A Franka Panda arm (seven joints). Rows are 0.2 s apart.
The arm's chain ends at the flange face. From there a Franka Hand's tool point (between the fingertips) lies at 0.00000 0.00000 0.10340 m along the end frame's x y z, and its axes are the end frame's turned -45 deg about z.
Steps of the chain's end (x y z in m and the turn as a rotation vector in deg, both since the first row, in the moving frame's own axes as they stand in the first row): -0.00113 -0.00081 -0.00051 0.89 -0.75 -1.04; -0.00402 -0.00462 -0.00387 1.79 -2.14 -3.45; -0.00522 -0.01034 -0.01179 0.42 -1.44 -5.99; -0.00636 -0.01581 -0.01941 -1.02 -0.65 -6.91
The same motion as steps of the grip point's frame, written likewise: -0.00007 -0.00347 -0.00053 1.16 0.10 -1.04; -0.00017 -0.01111 -0.00399 2.78 -0.25 -3.45; 0.00220 -0.01330 -0.01183 1.32 -0.72 -5.99; 0.00458 -0.01508 -0.01943 -0.26 -1.18 -6.91
